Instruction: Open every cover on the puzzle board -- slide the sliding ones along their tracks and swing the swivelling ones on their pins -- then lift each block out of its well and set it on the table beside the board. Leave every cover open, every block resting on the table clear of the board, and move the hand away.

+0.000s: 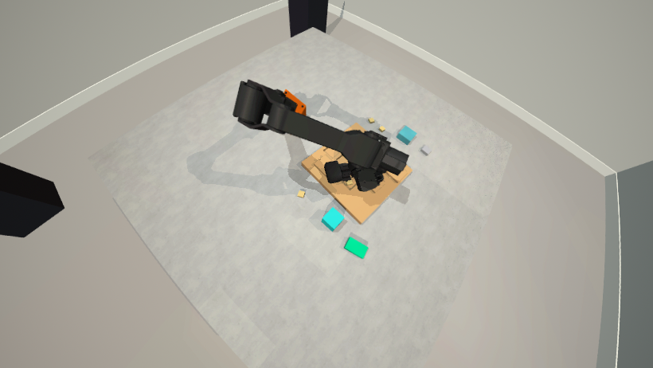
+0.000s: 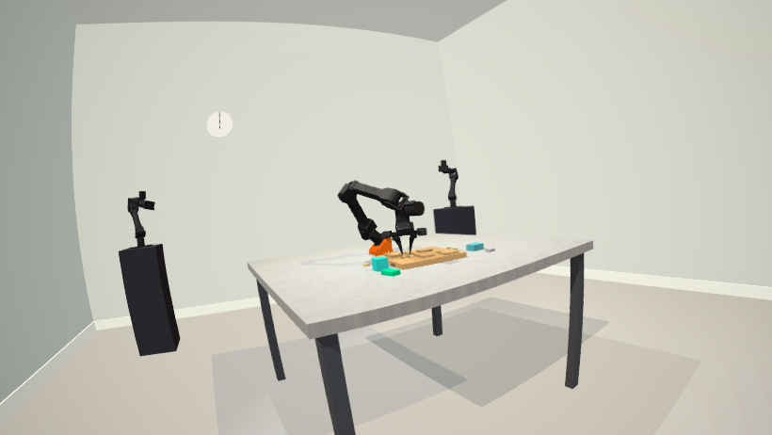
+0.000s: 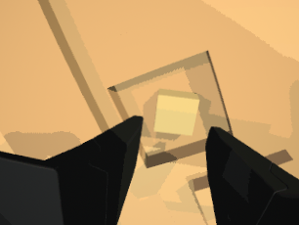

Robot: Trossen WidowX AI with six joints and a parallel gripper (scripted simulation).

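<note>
My gripper tip is now 140 mm to the left of the cyan block, 40 mm short of it and 10 mm above it. Also, from my gripper tip: green block 160 mm to the right, 160 mm ahead, 30 mm below; then small grey block 350 mm to the left, 140 mm ahead, 30 mm below.
</note>
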